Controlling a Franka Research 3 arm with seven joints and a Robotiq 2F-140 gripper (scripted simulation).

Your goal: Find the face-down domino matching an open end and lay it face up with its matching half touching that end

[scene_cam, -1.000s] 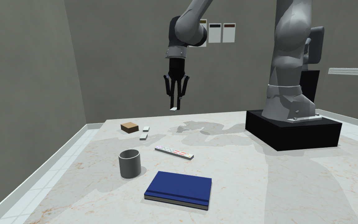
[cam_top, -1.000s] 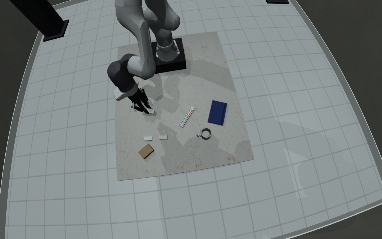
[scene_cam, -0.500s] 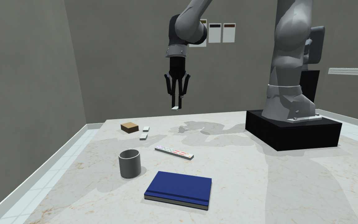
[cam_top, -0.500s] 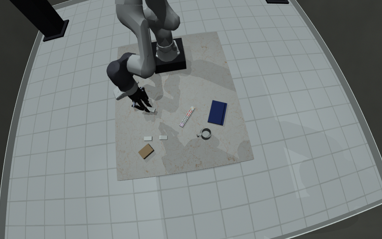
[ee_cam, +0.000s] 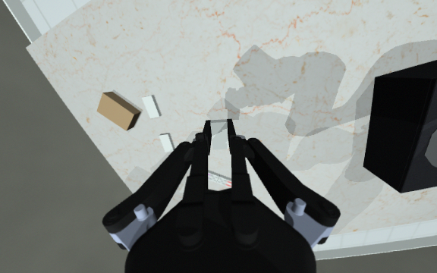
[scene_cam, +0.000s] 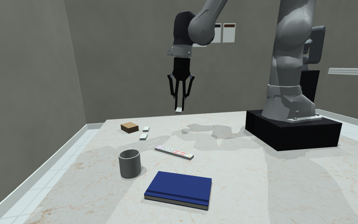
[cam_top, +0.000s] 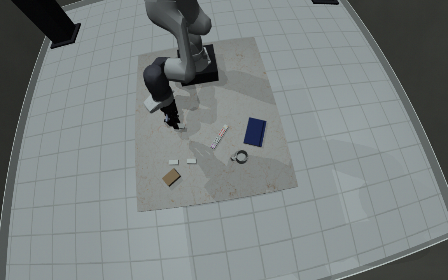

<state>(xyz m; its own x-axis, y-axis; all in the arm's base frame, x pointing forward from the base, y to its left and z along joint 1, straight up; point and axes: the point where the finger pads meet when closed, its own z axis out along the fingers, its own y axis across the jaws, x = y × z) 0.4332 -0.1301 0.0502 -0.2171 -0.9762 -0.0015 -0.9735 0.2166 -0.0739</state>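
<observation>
The white domino is 1 cm ahead of my hand, 1 cm to the left of it and 3 cm below it. Round my hand: grey mug: 20 cm ahead, 33 cm to the left, 12 cm below; blue book: 5 cm ahead, 44 cm to the left, 14 cm below; brown block: 26 cm ahead, 7 cm to the right, 14 cm below.
</observation>
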